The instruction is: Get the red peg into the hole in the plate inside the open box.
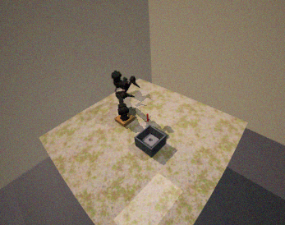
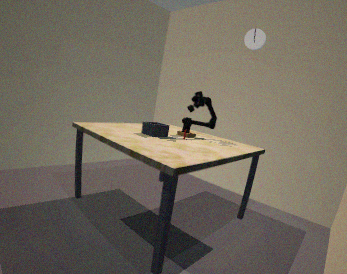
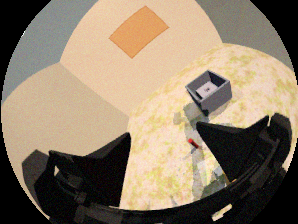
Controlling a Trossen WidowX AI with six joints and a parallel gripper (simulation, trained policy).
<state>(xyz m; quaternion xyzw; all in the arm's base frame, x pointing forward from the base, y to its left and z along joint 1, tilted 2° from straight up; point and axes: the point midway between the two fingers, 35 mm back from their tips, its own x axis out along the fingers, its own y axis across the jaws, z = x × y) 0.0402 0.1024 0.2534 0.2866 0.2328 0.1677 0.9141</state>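
Right now the red peg is 70 mm ahead of my gripper tip, 30 mm to the left of it and 240 mm below it. From my gripper tip the other things lie so: grey plate: 280 mm ahead, 100 mm to the right, 230 mm below; then dark box: 280 mm ahead, 100 mm to the right, 250 mm below.
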